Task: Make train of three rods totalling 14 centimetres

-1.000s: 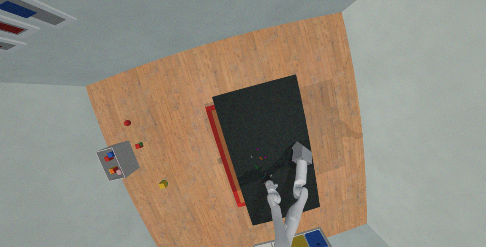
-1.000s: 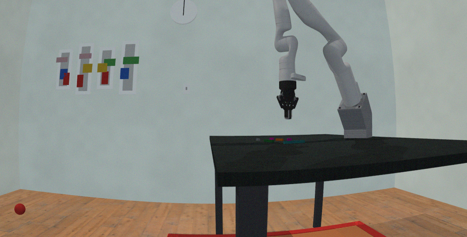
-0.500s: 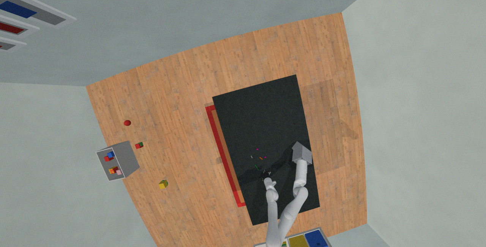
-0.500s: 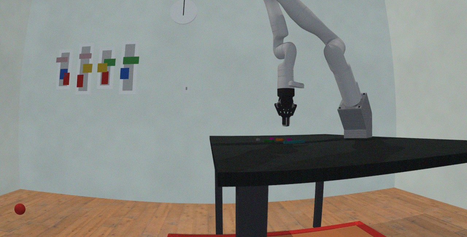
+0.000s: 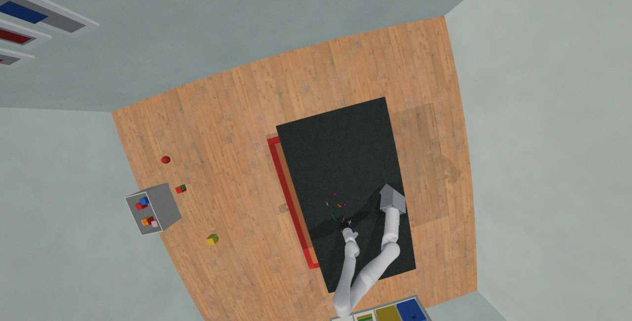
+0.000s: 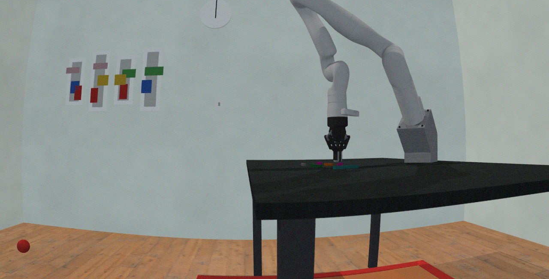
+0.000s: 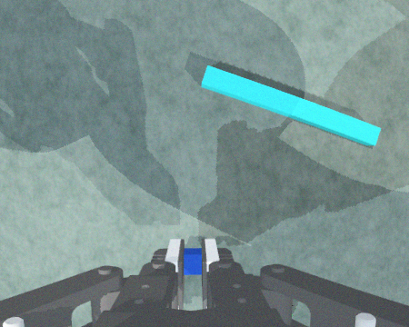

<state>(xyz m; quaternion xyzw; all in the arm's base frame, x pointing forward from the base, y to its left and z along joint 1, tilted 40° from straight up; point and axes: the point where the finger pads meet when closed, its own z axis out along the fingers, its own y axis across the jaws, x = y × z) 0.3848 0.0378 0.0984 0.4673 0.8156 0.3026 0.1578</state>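
My hand is 17 cm to the left of the grey rod, 10 cm short of it and 3 cm above it. Round my hand: green rod 7 cm ahead, 4 cm to the right, 3 cm below; then turquoise rod 9 cm to the left, 3 cm below, 1 cm behind; then small blue rod 1 cm below.
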